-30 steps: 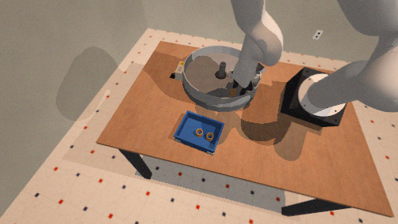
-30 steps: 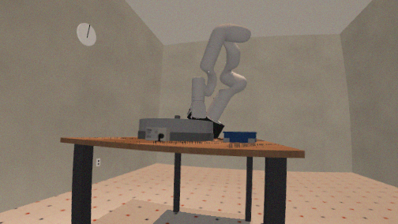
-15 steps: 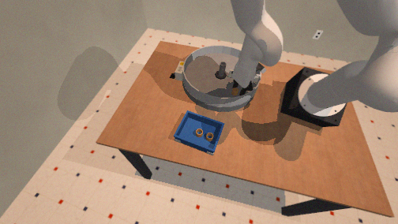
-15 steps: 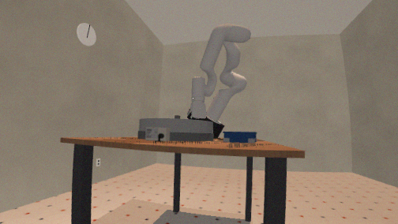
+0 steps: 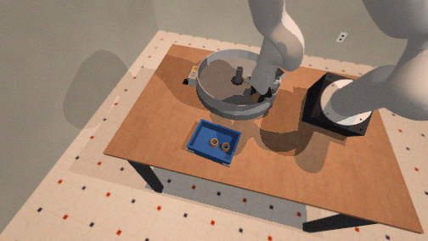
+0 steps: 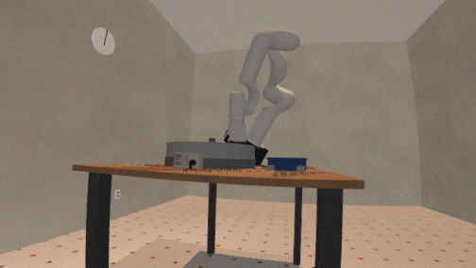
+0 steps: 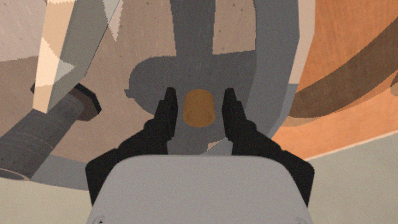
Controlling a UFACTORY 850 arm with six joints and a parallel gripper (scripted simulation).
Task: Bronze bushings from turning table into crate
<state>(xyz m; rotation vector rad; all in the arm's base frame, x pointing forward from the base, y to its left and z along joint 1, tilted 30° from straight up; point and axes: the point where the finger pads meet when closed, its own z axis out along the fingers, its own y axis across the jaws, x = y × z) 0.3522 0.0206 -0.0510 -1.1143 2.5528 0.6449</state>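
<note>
My gripper is now 13 cm short of the blue crate, 27 cm to the right of it and 6 cm above it. From my hand the other things lie so: grey turning table (11 cm ahead, 9 cm to the right, 3 cm below).
</note>
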